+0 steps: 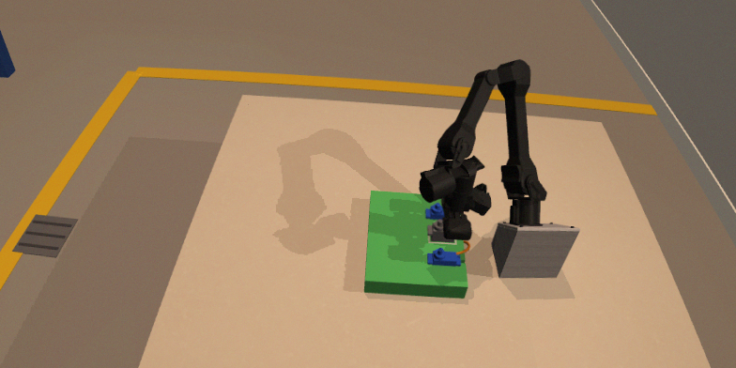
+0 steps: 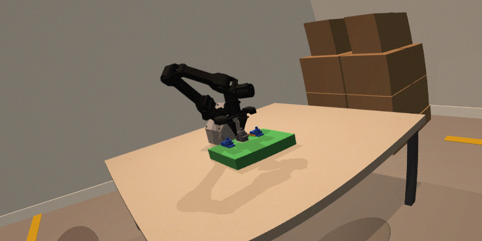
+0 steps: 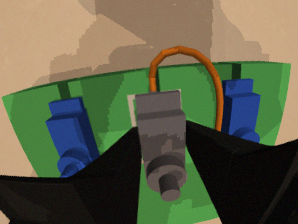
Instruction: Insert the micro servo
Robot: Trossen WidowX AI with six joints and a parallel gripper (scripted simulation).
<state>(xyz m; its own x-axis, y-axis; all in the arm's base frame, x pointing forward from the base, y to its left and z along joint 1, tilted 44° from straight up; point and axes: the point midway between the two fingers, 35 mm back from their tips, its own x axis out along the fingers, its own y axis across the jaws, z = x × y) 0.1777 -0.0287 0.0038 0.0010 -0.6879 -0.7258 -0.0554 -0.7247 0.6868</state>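
The green deck is 120 mm ahead of my gripper tip, 10 mm to the right of it and 50 mm below it.
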